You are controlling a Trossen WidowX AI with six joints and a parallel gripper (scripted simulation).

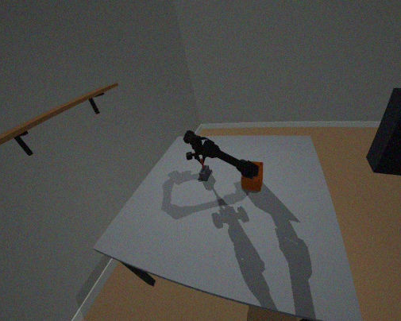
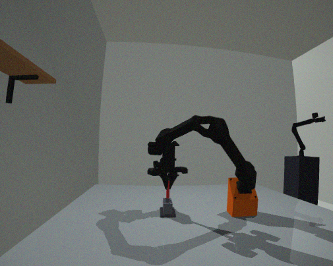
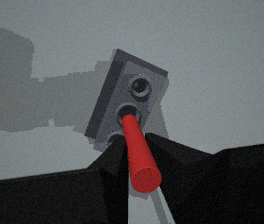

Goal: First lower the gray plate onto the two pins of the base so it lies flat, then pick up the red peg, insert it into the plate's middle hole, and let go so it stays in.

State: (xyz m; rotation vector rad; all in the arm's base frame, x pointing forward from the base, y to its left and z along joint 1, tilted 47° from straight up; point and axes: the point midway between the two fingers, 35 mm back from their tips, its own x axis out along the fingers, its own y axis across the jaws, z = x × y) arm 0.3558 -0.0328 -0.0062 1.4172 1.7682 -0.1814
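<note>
Right now the gray plate is 7 cm below my gripper tip. Round my gripper tip: red peg right at my gripper tip.
</note>
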